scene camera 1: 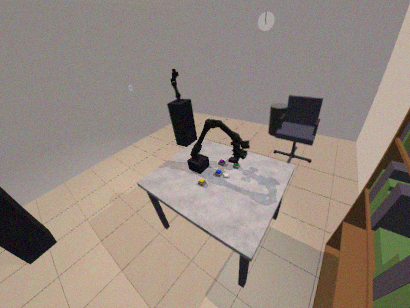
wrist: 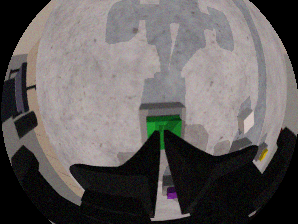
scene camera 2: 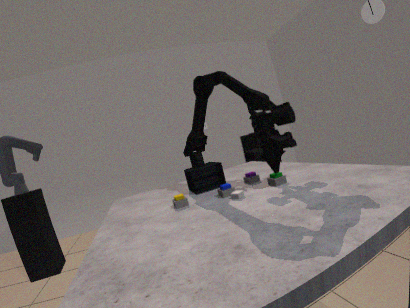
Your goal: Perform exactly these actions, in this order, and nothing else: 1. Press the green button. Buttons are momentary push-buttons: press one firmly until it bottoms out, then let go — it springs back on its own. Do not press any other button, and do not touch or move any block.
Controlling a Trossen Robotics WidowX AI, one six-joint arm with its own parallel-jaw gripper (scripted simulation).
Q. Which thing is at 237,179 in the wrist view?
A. The gripper.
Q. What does the gripper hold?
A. Nothing.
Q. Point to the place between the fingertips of the gripper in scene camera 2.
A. At 276,172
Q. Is the gripper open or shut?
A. Shut.
